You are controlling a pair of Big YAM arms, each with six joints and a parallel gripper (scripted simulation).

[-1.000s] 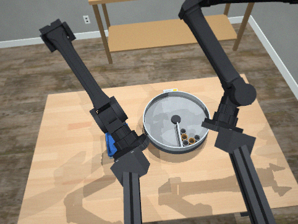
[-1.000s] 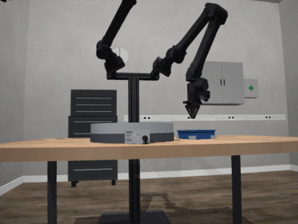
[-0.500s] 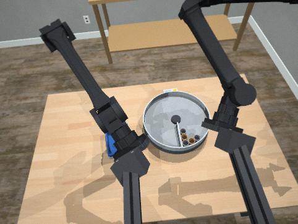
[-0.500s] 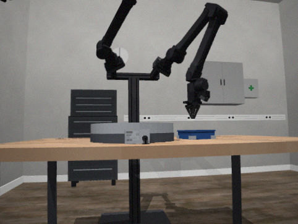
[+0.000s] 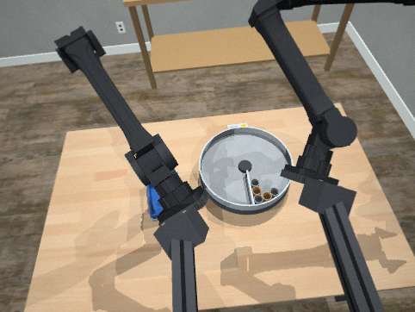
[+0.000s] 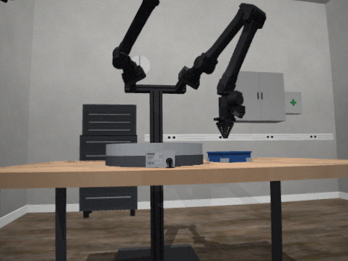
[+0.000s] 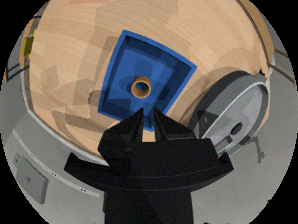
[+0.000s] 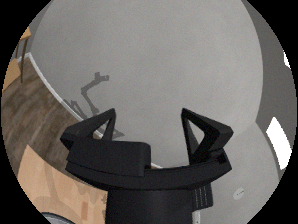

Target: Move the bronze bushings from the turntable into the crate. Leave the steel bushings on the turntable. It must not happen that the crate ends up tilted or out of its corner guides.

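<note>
Now: left hand 10 cm above the blue crate and 2 cm to the right of it.
</note>
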